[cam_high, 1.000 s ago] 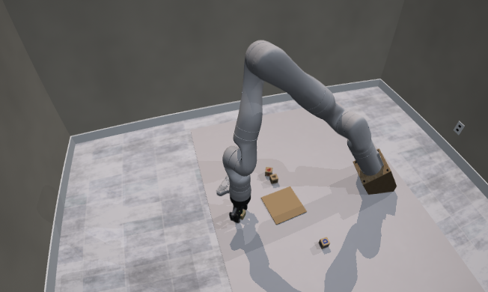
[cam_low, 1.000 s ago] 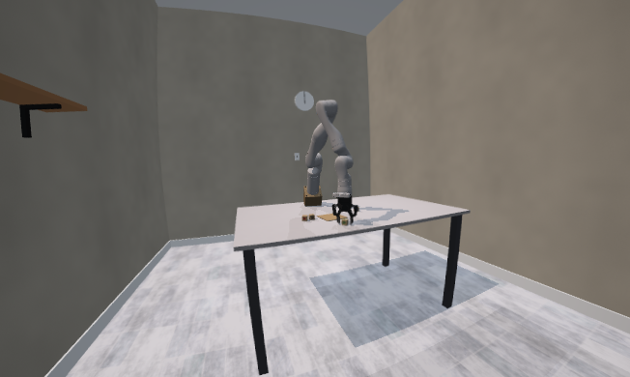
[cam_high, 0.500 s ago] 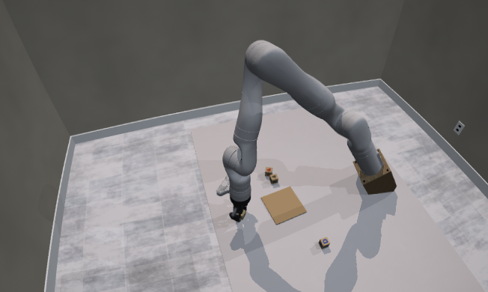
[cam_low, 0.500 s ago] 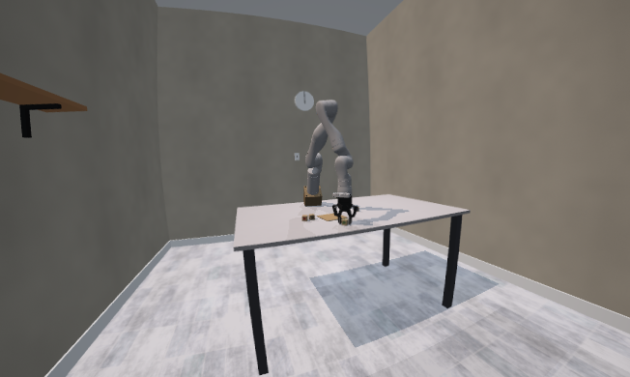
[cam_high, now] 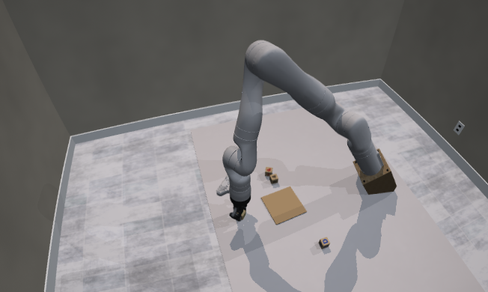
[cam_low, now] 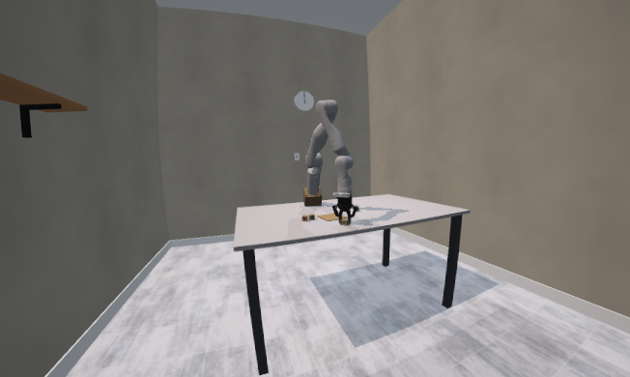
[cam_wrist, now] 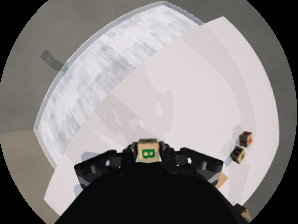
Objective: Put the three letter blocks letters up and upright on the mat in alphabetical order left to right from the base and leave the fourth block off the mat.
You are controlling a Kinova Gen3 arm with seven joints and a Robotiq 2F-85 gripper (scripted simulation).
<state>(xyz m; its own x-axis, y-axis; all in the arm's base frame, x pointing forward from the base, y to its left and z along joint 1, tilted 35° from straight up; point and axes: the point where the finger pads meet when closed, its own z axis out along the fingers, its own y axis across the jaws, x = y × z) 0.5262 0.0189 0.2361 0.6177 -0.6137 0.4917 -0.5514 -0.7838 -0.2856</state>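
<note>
Now: the tan mat 18 cm behind my hand and 2 cm below it. From my hand the other things lie so: block (18 cm behind, 13 cm to the right).
</note>
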